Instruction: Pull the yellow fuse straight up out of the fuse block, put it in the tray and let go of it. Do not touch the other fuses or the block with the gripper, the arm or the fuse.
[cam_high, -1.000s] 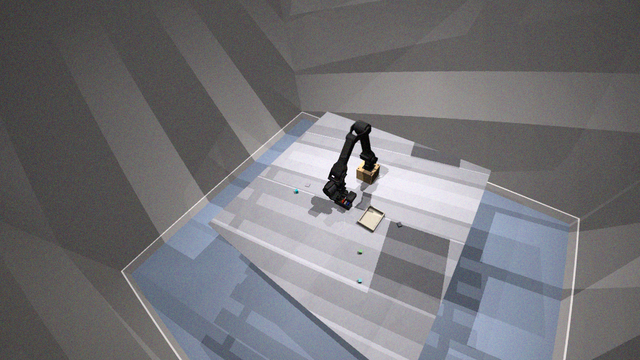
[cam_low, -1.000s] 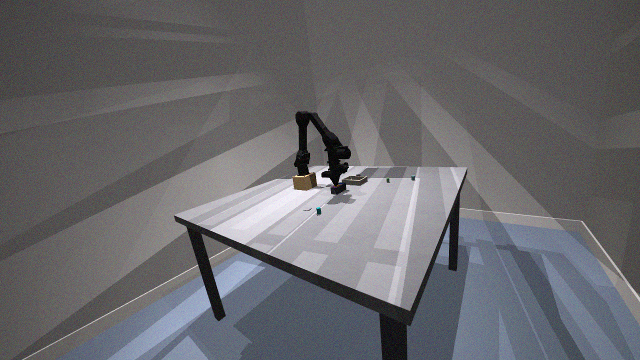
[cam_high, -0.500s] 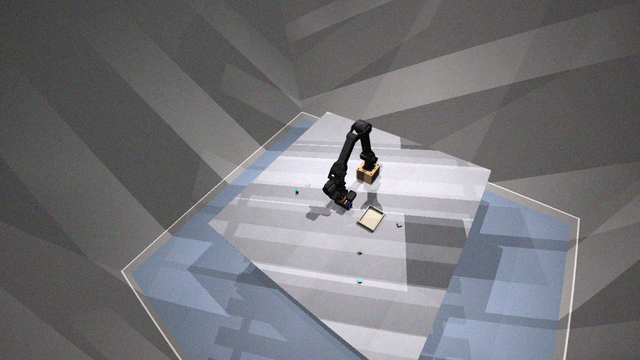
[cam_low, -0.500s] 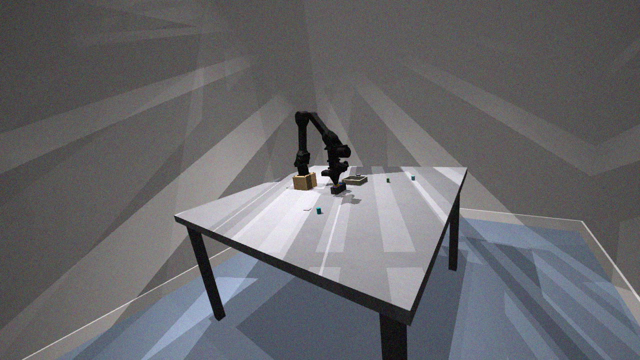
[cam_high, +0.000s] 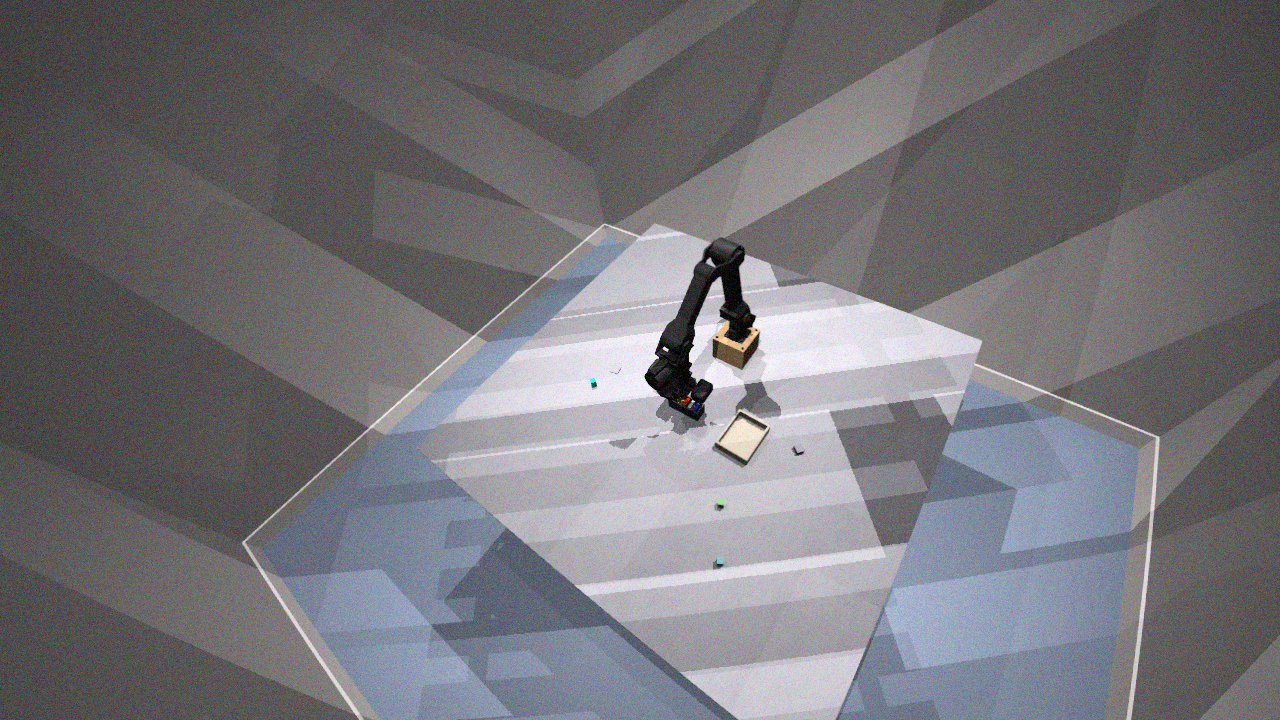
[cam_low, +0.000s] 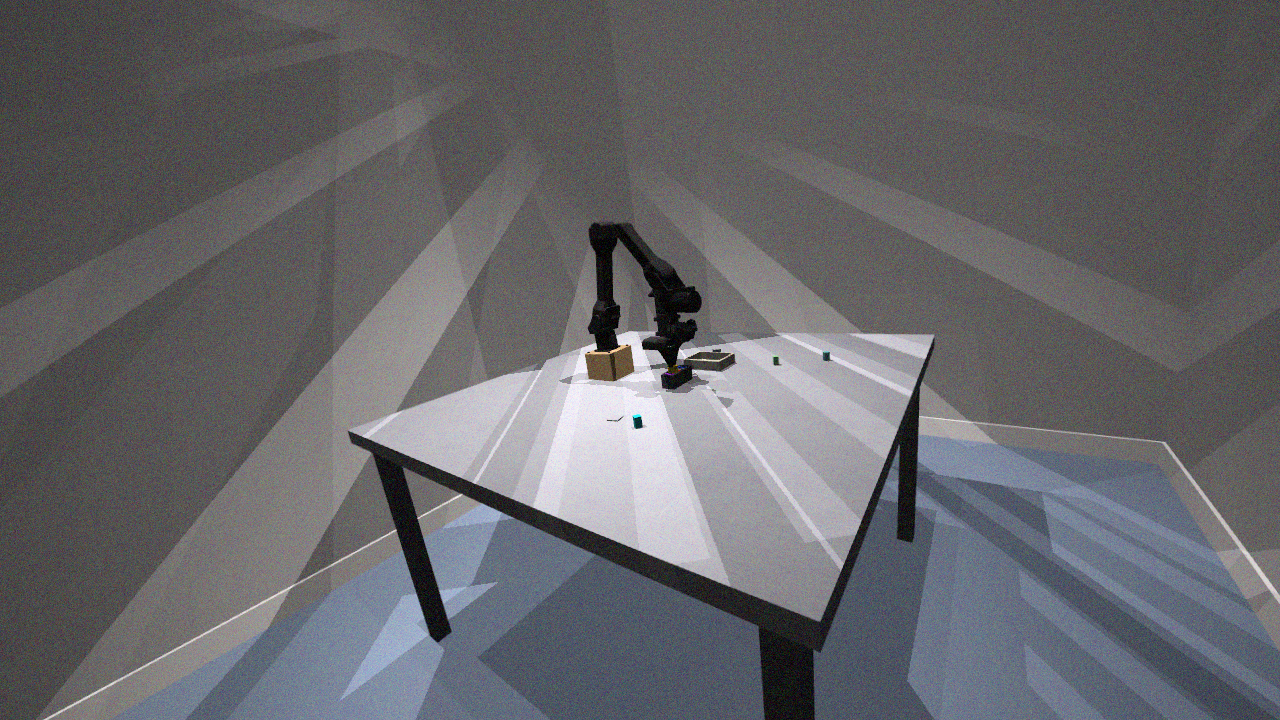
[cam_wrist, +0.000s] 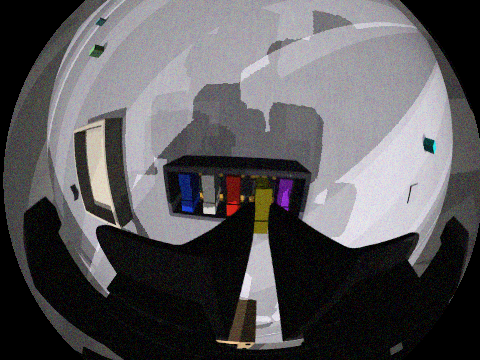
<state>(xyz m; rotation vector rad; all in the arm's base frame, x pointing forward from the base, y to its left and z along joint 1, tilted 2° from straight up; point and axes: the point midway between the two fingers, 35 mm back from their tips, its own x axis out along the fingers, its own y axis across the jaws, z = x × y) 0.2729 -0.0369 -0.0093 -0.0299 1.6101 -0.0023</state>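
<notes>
My gripper tip is now 210 mm to the right of the cream tray and 50 mm above it. The rest, counted from my gripper tip: yellow fuse 10 mm below; then teal cube 280 mm to the right, 80 mm ahead, 40 mm below.
</notes>
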